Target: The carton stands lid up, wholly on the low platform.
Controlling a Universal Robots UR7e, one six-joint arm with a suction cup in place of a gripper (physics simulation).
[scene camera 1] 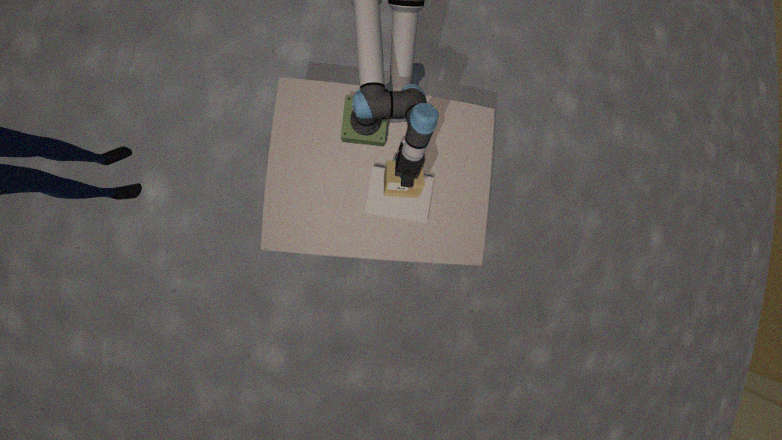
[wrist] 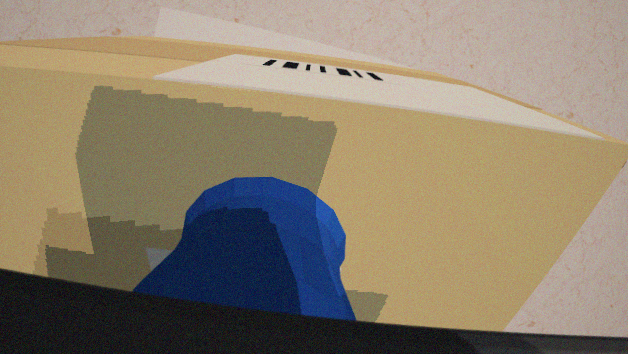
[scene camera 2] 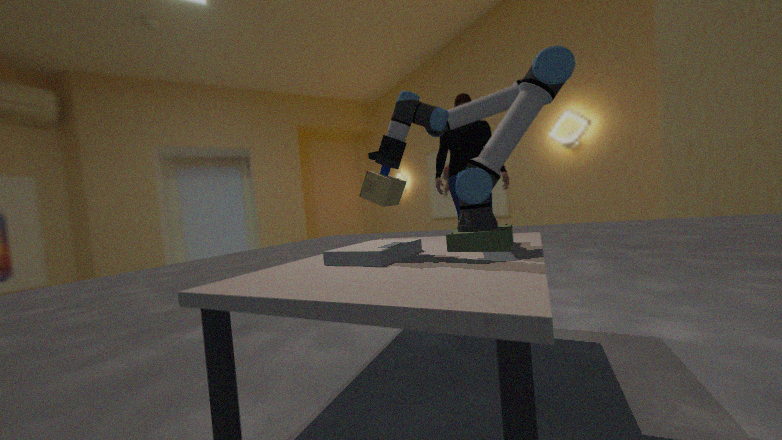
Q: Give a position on a low platform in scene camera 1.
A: At 406, 208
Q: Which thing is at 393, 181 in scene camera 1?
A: A tan carton.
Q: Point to a tan carton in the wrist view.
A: At 456, 201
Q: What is the suction cup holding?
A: A tan carton.
